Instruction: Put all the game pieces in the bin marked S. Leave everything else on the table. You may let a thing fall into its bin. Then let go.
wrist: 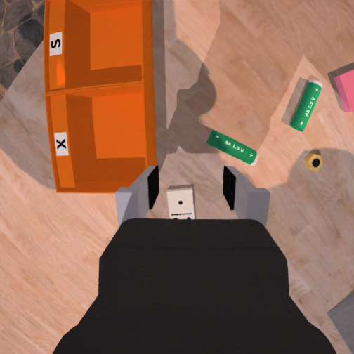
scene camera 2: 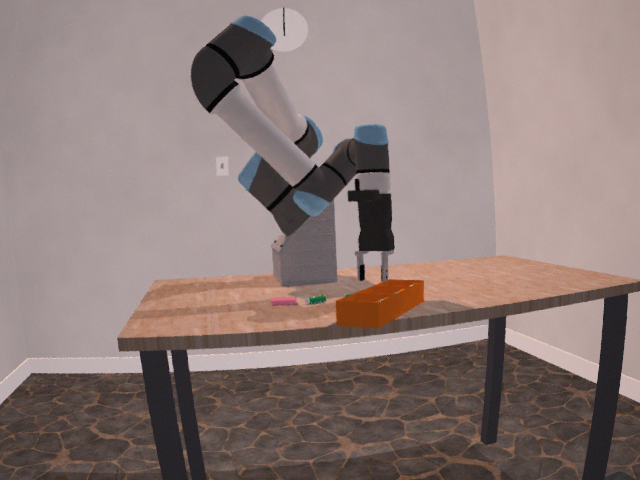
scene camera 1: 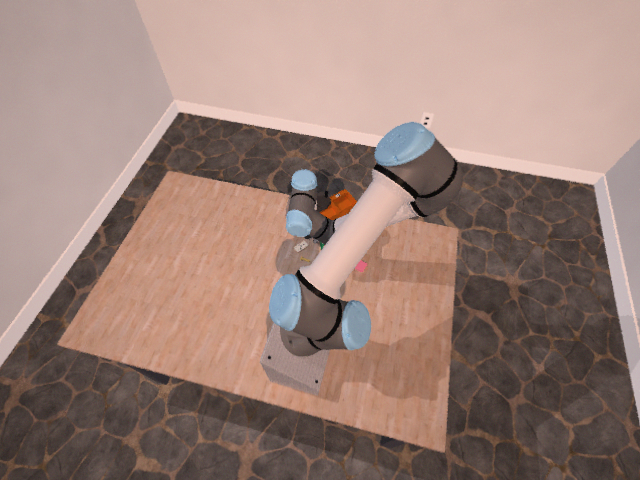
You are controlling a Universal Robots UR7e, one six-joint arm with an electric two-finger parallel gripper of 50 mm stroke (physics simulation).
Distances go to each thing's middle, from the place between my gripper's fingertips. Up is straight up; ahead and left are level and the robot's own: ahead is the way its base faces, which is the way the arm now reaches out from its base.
Right now the white domino (wrist: pixel 180 204) is 40 mm to the left of my hand, 40 mm below it and 30 mm behind it. From my hand the other things lie so: orange three-compartment bin (scene camera 2: pixel 373 307) 130 mm ahead, 30 mm to the right, 20 mm below.
